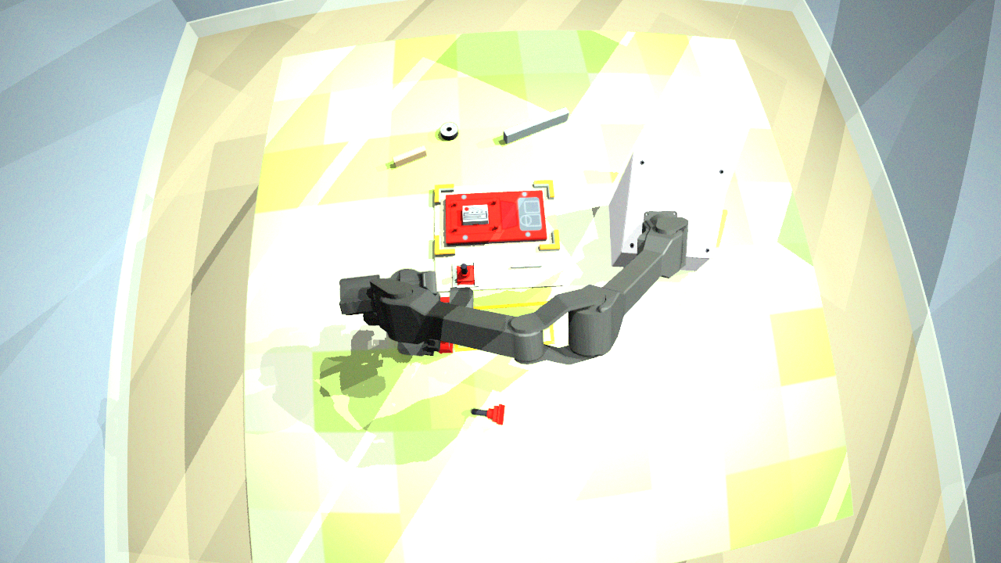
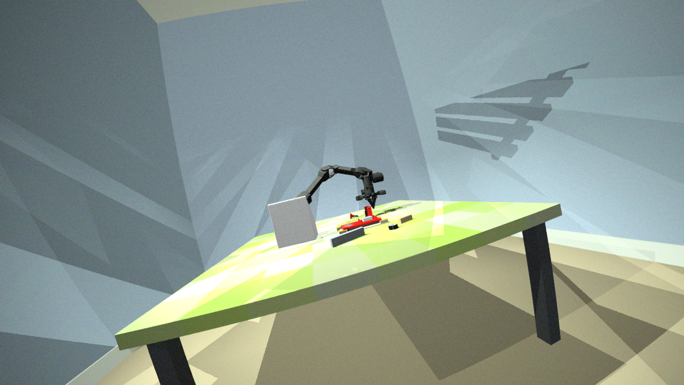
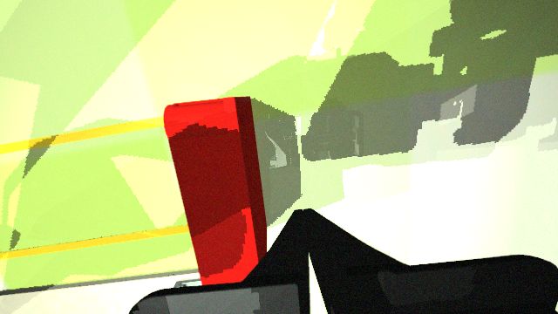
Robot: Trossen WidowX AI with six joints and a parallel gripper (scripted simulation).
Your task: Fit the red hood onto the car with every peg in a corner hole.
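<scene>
The red hood is 30 mm behind my gripper tip, 10 mm to the left of it and 10 mm below it. Round my gripper tip: grey bar: 230 mm behind, 440 mm to the right, 30 mm below; then grey engine block: 100 mm behind, 210 mm to the right, 30 mm below; then wooden block: 50 mm ahead, 370 mm to the right, 40 mm below.
</scene>
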